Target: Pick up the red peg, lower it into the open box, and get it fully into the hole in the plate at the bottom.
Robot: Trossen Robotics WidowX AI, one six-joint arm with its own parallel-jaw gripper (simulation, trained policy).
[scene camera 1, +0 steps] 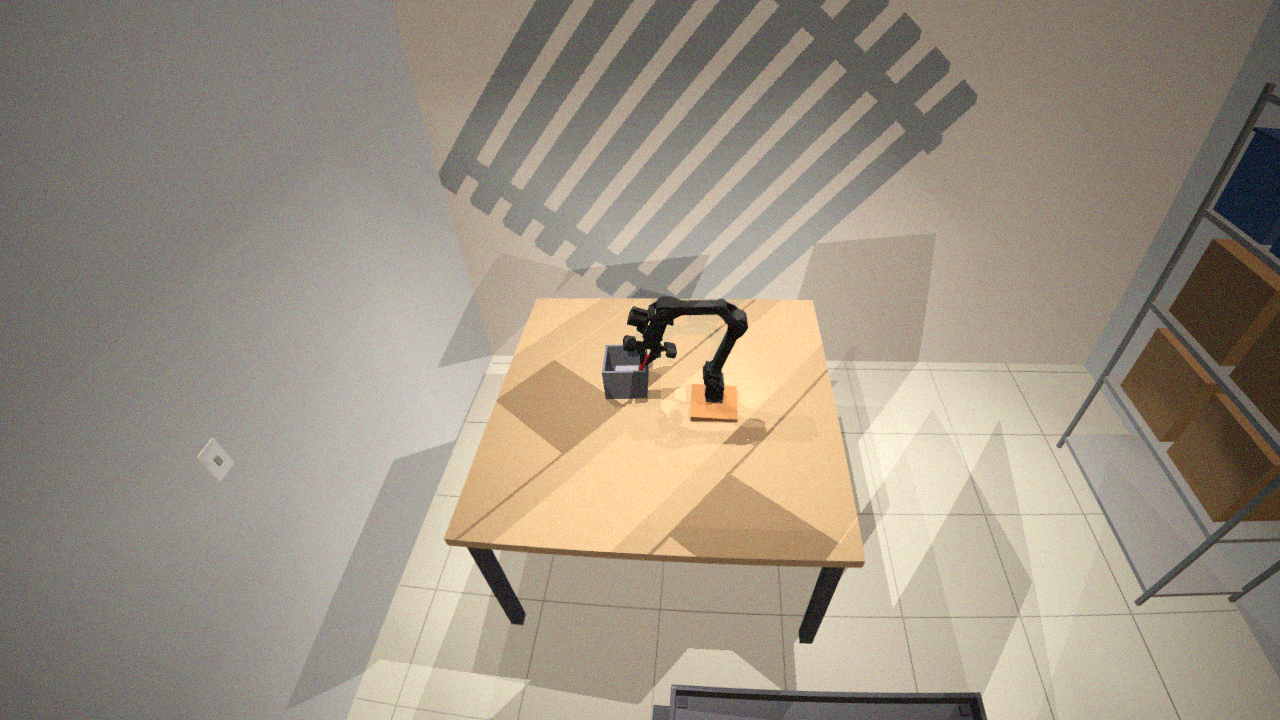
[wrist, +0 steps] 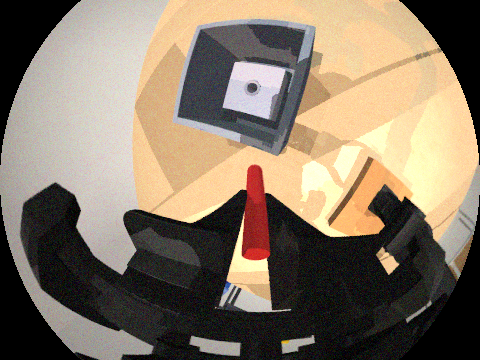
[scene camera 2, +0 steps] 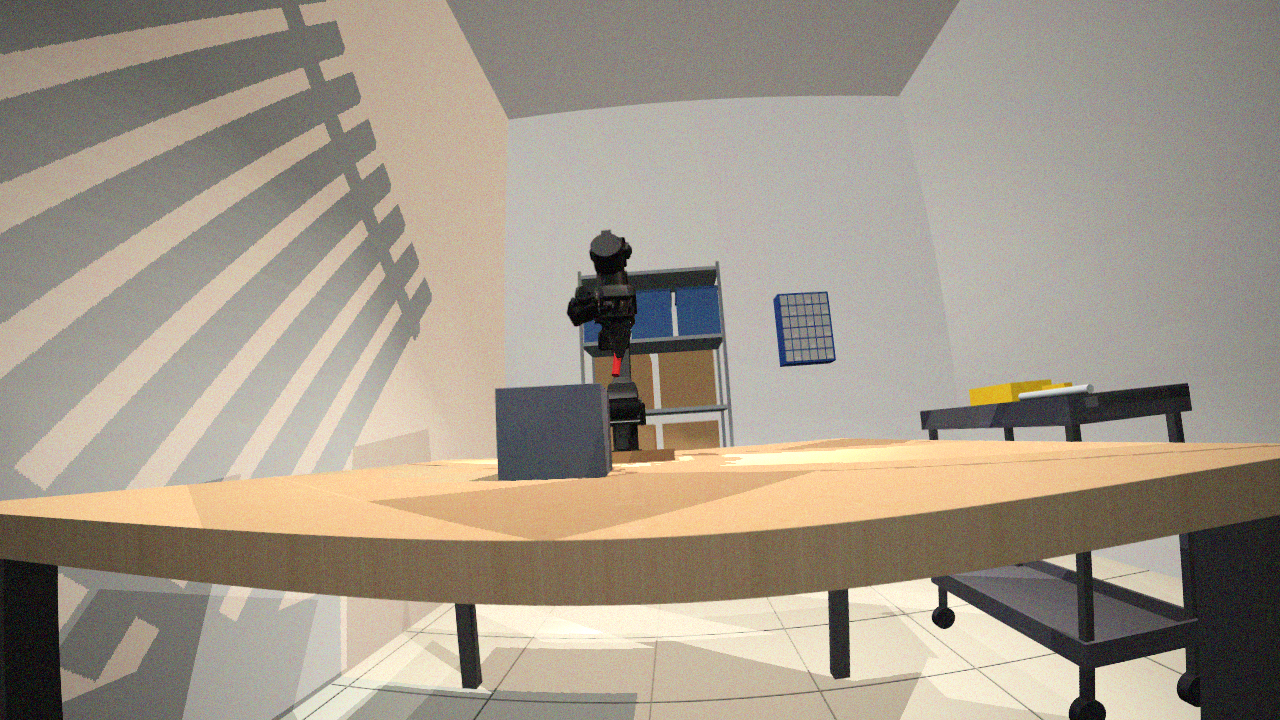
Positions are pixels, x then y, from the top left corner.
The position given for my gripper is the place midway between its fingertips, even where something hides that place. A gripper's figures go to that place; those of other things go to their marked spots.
Scene:
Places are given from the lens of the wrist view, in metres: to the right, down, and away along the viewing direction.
my gripper (wrist: 254, 196): 0.01, 0.01, 0.10
red peg (wrist: 255, 233): 0.01, 0.03, 0.06
plate (wrist: 257, 89): 0.03, -0.14, 0.19
The marked spots on the red peg and the plate are 0.21 m apart.

